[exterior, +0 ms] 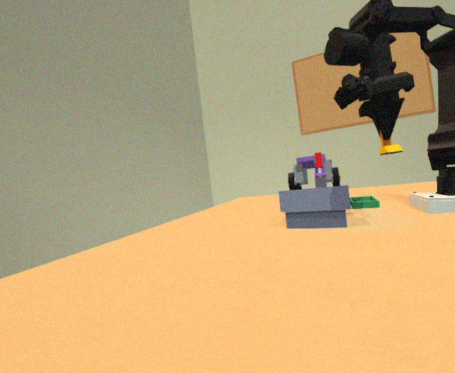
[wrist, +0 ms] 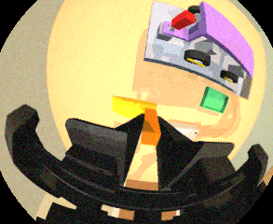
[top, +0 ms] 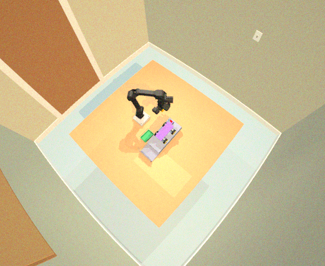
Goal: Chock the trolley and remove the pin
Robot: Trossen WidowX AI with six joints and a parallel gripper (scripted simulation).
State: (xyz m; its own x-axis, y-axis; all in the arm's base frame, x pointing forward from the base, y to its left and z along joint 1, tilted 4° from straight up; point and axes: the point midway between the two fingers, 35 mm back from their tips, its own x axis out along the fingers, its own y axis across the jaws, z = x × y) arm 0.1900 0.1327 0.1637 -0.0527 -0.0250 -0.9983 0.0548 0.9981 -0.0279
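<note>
My gripper tip is 130 mm short of the red-headed stop pin, 40 mm above it and 20 mm to the left of it. The rest, counted from my gripper tip: yellow chock 20 mm to the left, 10 mm below; then grey ramp 150 mm ahead, 140 mm to the right, 130 mm below; then trolley 150 mm ahead, 140 mm to the right, 60 mm below.
</note>
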